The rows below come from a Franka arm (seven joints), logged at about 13 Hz.
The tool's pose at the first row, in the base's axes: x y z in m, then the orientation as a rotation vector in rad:
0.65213 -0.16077 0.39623 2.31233 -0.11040 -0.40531
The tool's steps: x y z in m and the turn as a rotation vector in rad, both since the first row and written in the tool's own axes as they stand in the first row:
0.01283 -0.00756 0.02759 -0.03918 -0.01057 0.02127
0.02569 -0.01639 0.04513 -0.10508 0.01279 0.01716
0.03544 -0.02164 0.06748 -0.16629 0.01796 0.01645
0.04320 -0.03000 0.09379 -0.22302 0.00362 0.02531
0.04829 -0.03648 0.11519 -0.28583 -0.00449 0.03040
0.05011 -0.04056 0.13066 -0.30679 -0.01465 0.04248
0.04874 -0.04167 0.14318 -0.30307 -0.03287 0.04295
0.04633 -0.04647 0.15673 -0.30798 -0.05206 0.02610
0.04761 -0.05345 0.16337 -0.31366 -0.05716 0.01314
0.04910 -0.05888 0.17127 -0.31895 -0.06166 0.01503
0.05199 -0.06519 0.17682 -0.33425 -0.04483 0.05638
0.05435 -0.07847 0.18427 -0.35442 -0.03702 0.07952
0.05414 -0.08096 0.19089 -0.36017 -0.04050 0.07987
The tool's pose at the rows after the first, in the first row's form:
0.65504 -0.17700 0.36956 2.26882 -0.13103 -0.40551
0.66115 -0.18545 0.34853 2.20877 -0.10023 -0.37870
0.66294 -0.19908 0.32772 2.14951 -0.08359 -0.37114
0.66143 -0.21285 0.30261 2.09004 -0.08792 -0.38065
0.65906 -0.22402 0.28273 2.02616 -0.08380 -0.38440
0.65561 -0.23215 0.26926 2.00212 -0.09707 -0.38872
0.65023 -0.23969 0.26066 2.00240 -0.10676 -0.40845
0.64337 -0.24515 0.24901 1.99620 -0.09635 -0.43703
0.64214 -0.24508 0.23937 1.99129 -0.08348 -0.44839
0.64076 -0.24700 0.22996 1.98496 -0.08646 -0.45204
0.64143 -0.24698 0.22110 1.96765 -0.11989 -0.41333
0.64067 -0.24329 0.20616 1.94595 -0.13659 -0.39288
0.63823 -0.24604 0.20012 1.93962 -0.13727 -0.39614

